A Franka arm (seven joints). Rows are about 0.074 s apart.
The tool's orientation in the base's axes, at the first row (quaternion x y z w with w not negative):
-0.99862 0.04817 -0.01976 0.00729
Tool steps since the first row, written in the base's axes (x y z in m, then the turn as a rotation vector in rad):
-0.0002 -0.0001 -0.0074 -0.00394 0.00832 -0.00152
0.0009 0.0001 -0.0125 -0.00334 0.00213 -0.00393
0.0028 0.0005 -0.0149 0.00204 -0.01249 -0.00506
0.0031 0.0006 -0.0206 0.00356 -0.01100 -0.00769
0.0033 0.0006 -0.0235 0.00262 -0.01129 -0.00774
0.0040 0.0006 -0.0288 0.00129 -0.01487 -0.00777
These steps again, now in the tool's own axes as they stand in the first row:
-0.0005 0.0002 0.0074 -0.00478 -0.00788 0.00147
0.0004 0.0000 0.0125 -0.00368 -0.00173 0.00382
0.0022 -0.0005 0.0150 0.00304 0.01232 0.00498
0.0022 -0.0006 0.0207 0.00430 0.01073 0.00769
0.0023 -0.0005 0.0236 0.00340 0.01111 0.00770
0.0028 -0.0005 0.0289 0.00242 0.01480 0.00763

